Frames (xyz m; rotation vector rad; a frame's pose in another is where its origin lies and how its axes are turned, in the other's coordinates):
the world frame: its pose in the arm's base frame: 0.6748 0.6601 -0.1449 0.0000 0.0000 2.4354
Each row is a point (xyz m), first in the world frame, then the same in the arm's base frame.
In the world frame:
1: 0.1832 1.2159 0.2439
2: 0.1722 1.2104 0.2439
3: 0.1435 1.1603 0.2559
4: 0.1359 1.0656 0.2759
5: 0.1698 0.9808 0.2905
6: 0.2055 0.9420 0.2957
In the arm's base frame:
1: -0.2536 -0.1461 0.0990
2: -0.2417 -0.1491 0.0990
3: -0.1873 -0.1296 0.1110
4: -0.1201 -0.0625 0.1310
5: -0.0909 0.0241 0.1456
6: -0.0929 0.0767 0.1508

